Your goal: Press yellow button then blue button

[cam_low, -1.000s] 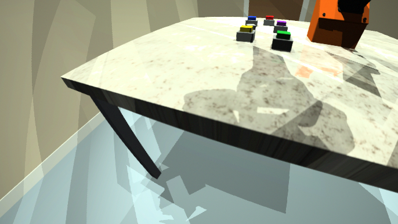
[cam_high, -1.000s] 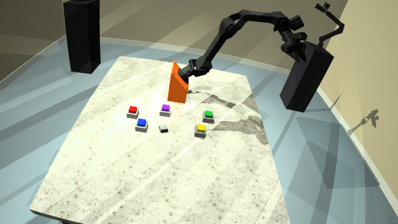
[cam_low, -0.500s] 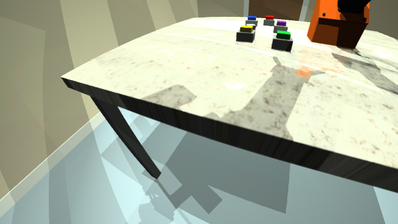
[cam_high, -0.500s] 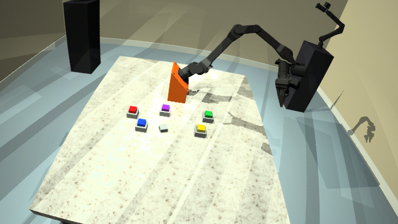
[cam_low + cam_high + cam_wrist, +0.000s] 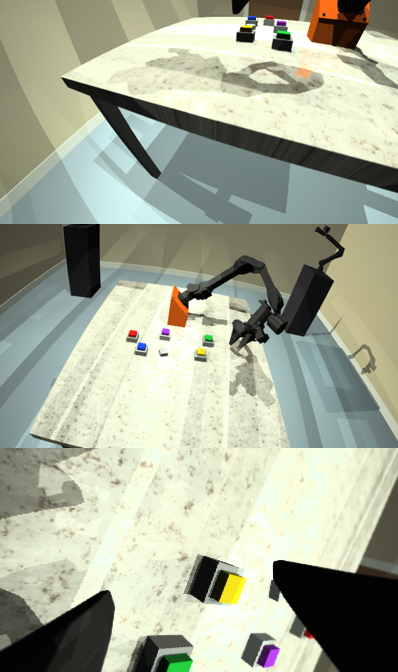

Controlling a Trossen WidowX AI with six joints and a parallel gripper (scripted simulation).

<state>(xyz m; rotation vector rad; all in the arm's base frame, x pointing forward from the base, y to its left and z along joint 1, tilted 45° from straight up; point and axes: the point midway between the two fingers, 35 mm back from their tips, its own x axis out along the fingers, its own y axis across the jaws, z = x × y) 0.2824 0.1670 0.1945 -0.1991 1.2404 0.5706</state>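
My gripper tip is now 12 cm to the left of the yellow button, 8 cm above it and 2 cm past it. From my gripper tip the other things lie so: small grey block (28 cm to the right, 10 cm below); purple button (29 cm to the right, 11 cm behind, 8 cm below); green button (12 cm behind, 9 cm to the right, 8 cm below).
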